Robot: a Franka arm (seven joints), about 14 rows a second.
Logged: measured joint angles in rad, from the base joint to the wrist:
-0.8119, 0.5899, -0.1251, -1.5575, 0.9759, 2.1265, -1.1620
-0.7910, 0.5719, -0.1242, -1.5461, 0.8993, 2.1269, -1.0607
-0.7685, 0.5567, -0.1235, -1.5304, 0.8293, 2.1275, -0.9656
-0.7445, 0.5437, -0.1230, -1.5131, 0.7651, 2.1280, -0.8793
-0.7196, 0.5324, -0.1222, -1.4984, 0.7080, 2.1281, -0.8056
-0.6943, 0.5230, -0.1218, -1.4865, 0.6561, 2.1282, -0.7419
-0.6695, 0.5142, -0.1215, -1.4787, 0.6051, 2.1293, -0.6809
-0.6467, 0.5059, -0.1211, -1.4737, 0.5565, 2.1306, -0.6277
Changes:
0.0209, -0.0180, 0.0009, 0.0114, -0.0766, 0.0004, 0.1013
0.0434, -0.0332, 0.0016, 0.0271, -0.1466, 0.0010, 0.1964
0.0674, -0.0462, 0.0021, 0.0444, -0.2108, 0.0015, 0.2827
0.0923, -0.0575, 0.0029, 0.0591, -0.2679, 0.0016, 0.3564
0.1176, -0.0669, 0.0033, 0.0710, -0.3198, 0.0017, 0.4201
0.1424, -0.0757, 0.0036, 0.0788, -0.3708, 0.0028, 0.4811
0.1652, -0.0840, 0.0040, 0.0838, -0.4194, 0.0041, 0.5343

